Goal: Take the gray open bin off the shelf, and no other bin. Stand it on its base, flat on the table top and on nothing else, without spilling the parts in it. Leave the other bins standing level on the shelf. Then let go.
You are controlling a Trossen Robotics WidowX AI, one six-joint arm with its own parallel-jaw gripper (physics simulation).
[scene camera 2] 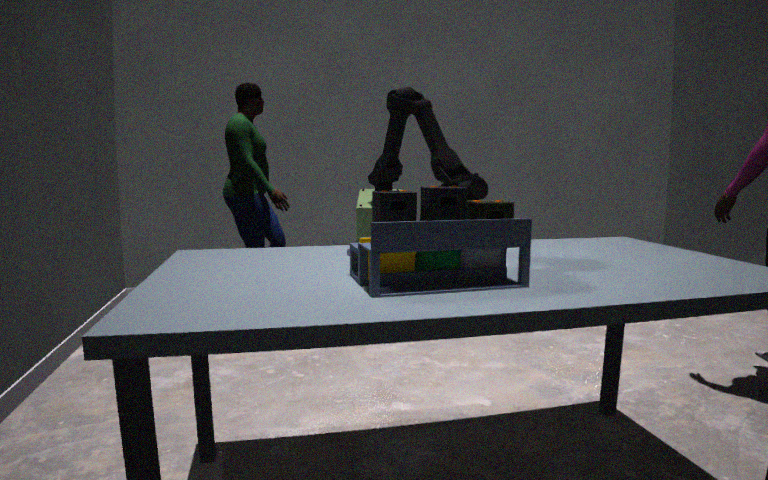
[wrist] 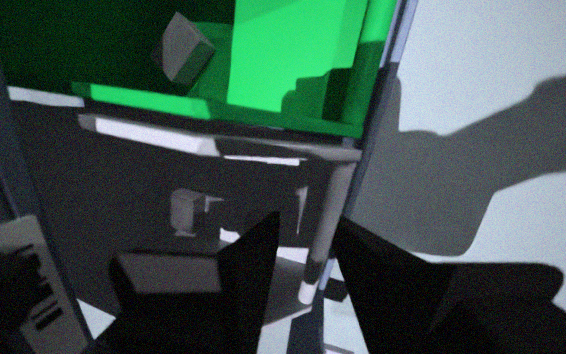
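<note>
The gray open bin stands in the lower level of the blue-gray shelf, beside the green bin. In the wrist view, gray parts show inside the gray bin, which is largely in shadow. My gripper is partly open, with nothing held. Its dark fingertips appear on either side of the bin's right side wall, the left one over the interior and the right one outside; contact and depth are unclear. In the scene view the gripper is hidden behind the shelf and upper bins.
A yellow bin stands left of the green one. Dark bins stand on the shelf top. A pale green box is behind at left. The shelf stands on the pale table. A person is behind it.
</note>
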